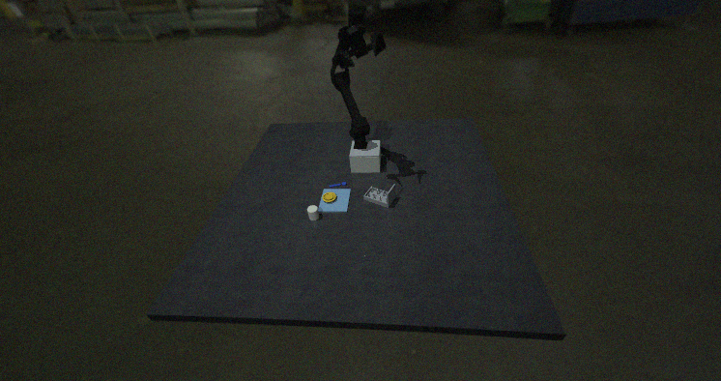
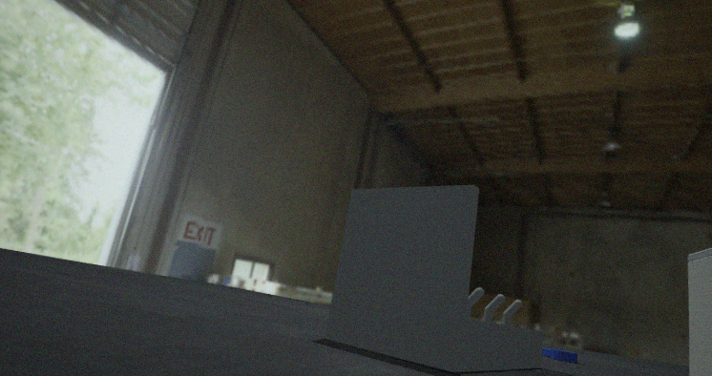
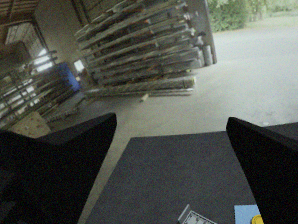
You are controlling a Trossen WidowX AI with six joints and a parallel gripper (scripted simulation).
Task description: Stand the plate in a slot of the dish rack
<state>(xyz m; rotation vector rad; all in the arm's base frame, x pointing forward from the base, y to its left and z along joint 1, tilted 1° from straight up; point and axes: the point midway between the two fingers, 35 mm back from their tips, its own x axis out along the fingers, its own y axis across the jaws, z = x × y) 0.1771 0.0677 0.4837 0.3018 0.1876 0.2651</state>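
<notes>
The yellow plate is 57 cm below my gripper tip, 19 cm to the right of it and 10 cm ahead of it. From my gripper tip the other things lie so: white dish rack 56 cm below, 9 cm ahead, 4 cm to the left; then white cup 56 cm below, 24 cm to the right, 21 cm ahead; then light blue mat 58 cm below, 16 cm to the right, 11 cm ahead.
</notes>
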